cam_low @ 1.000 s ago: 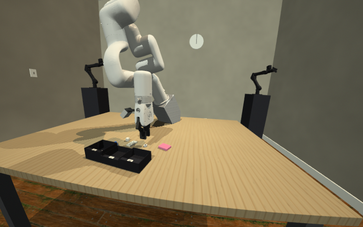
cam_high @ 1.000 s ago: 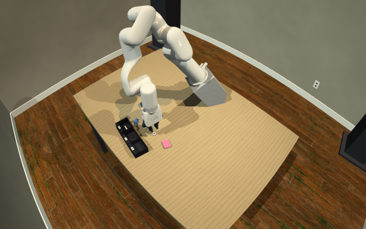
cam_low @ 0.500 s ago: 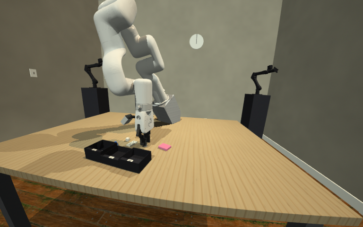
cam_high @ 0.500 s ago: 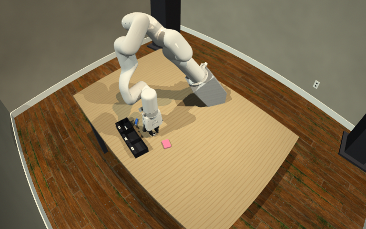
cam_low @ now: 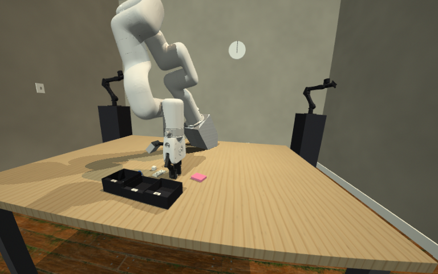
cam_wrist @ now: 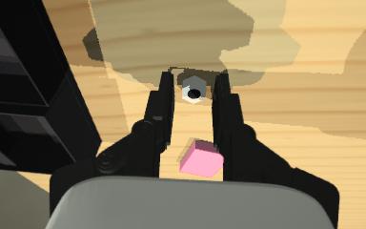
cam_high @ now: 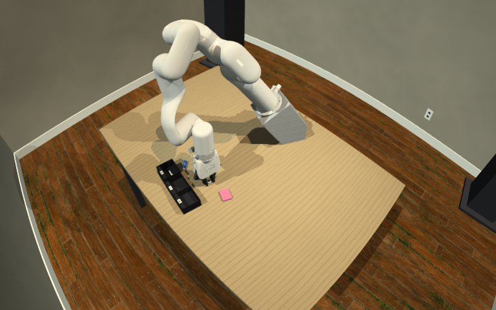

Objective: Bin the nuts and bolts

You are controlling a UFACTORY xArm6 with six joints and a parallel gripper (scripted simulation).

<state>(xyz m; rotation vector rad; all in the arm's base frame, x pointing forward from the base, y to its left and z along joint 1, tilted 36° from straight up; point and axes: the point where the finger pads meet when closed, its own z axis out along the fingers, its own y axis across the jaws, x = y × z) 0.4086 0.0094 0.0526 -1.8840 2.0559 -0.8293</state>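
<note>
Right now the grey hex nut is 20 mm below my hand. Round my hand: white domino (10 mm behind, 80 mm to the right, 20 mm below); white die (50 mm behind, 110 mm to the right, 20 mm below); pink pad (100 mm to the left, 20 mm below).
</note>
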